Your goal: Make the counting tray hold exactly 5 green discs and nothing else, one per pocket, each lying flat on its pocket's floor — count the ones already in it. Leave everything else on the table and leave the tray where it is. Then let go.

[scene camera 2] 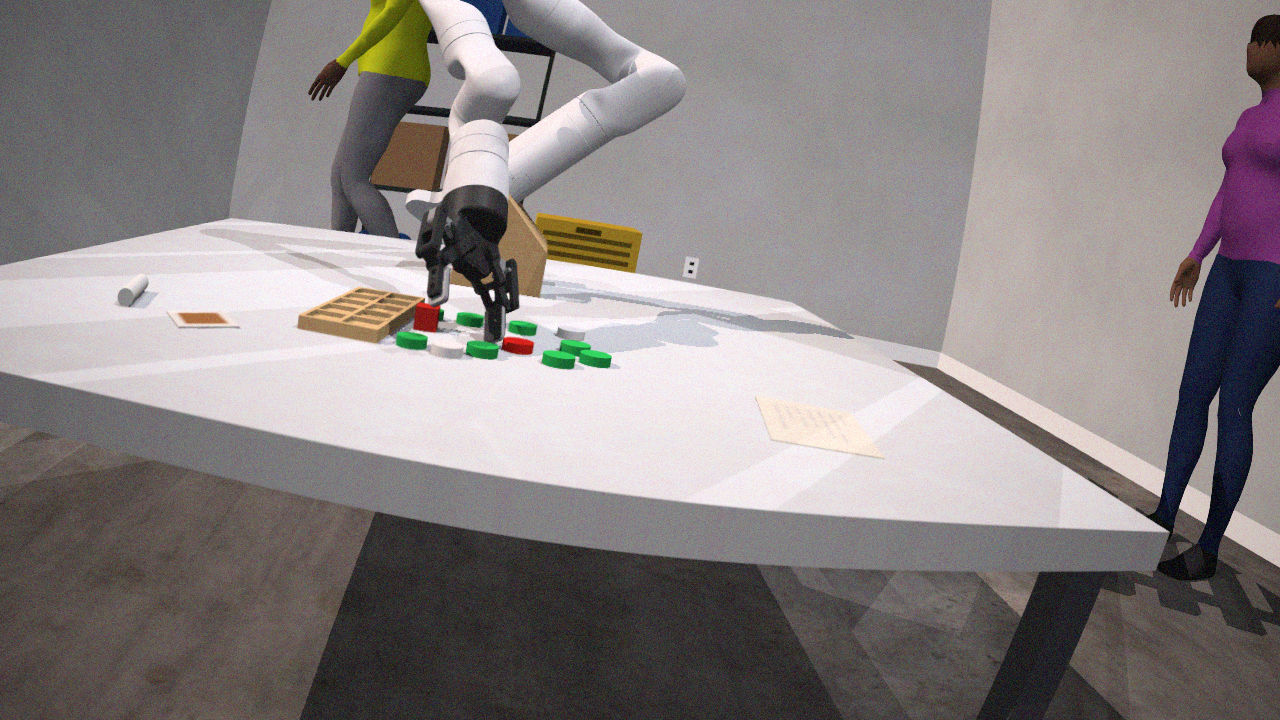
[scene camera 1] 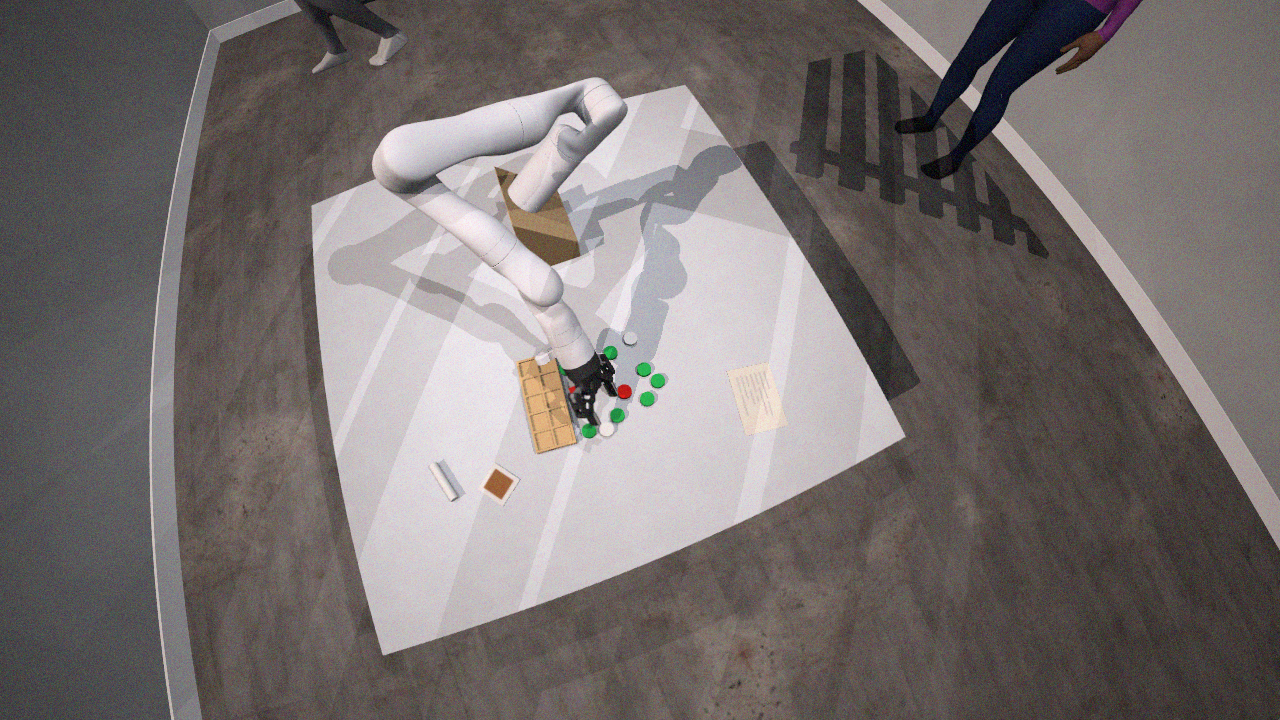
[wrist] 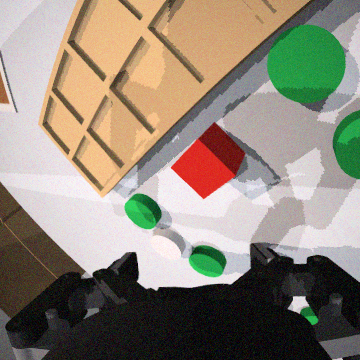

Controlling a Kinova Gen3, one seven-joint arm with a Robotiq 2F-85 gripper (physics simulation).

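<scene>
The wooden counting tray (scene camera 1: 556, 446) (scene camera 2: 344, 330) (wrist: 190, 107) lies flat with two rows of pockets; the pockets that show hold no disc. My gripper (scene camera 1: 602, 407) (scene camera 2: 465, 320) (wrist: 192, 260) is open and empty, low over the table to the right of the tray in scene camera 1. Several green discs lie on the table. One green disc (scene camera 1: 588, 430) (scene camera 2: 411, 340) (wrist: 142, 211) is near the tray's corner, beside a white disc (scene camera 1: 606, 428) (scene camera 2: 446, 346) (wrist: 167, 243) and another green disc (scene camera 1: 617, 415) (scene camera 2: 482, 349) (wrist: 207, 260). A larger-looking green disc (wrist: 306, 64) lies along the tray's long side.
A red cube (scene camera 2: 426, 317) (wrist: 205, 167) stands close beside the tray. A red disc (scene camera 1: 623, 391) (scene camera 2: 517, 345) and a second white disc (scene camera 1: 630, 338) (scene camera 2: 571, 332) lie among the green ones. A white cylinder (scene camera 1: 443, 480) (scene camera 2: 133, 289), a brown-centred square (scene camera 1: 499, 484) and a paper sheet (scene camera 1: 757, 398) lie farther off.
</scene>
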